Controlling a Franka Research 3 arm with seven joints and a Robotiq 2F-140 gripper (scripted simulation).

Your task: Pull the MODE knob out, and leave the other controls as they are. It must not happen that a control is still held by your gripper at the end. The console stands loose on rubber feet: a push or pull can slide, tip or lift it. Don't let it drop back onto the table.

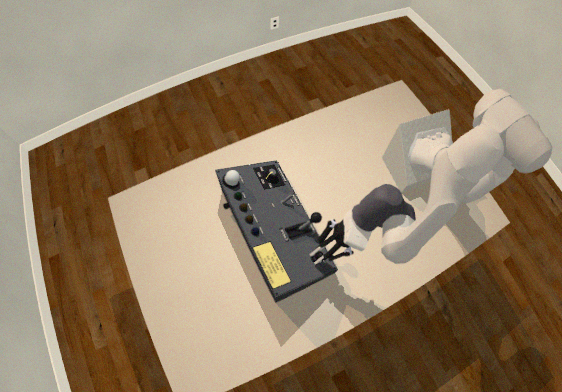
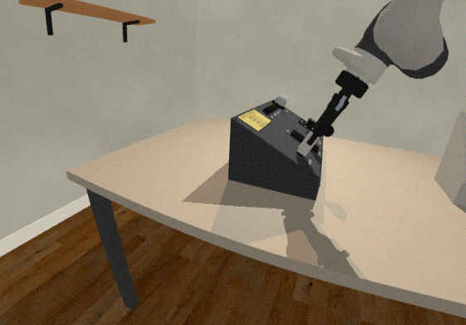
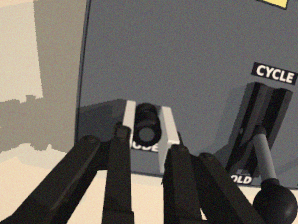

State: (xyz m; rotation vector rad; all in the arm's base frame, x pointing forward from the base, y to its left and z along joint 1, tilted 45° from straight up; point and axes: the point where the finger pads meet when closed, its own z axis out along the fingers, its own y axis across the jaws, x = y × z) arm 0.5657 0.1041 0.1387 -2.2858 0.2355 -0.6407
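Right now my hand is 20 mm above the black mode knob and 10 mm short of it. Also, from my hand: cycle lever 120 mm to the right, 10 mm below, 10 mm behind; dark grey console 180 mm to the right, 50 mm ahead, 40 mm below; check toggle 240 mm to the right, 20 mm below, 10 mm ahead.
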